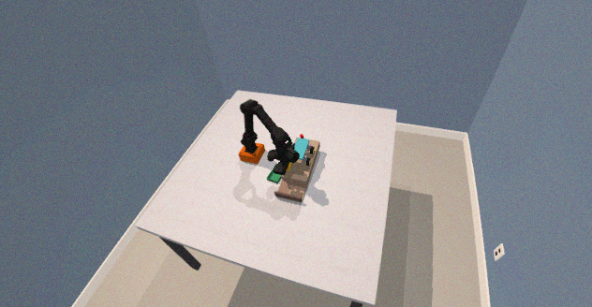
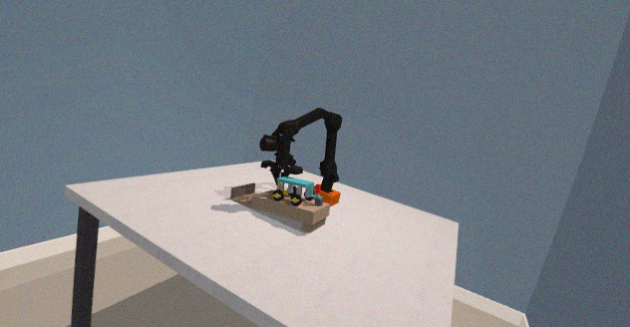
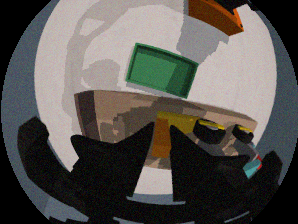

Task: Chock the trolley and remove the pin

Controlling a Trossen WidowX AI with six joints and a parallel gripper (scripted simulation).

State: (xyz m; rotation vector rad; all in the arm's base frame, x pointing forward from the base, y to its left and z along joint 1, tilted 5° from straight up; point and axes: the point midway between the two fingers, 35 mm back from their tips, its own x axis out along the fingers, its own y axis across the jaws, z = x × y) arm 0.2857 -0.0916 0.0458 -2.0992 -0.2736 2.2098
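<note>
My gripper tip is 20 mm to the right of the yellow chock and 10 mm above it. The rest, counted from my gripper tip: ramp (110 mm to the left, 50 mm ahead, 40 mm below); then green tray (100 mm below, 70 mm behind); then teal trolley (110 mm to the left, 50 mm ahead, 20 mm above).
</note>
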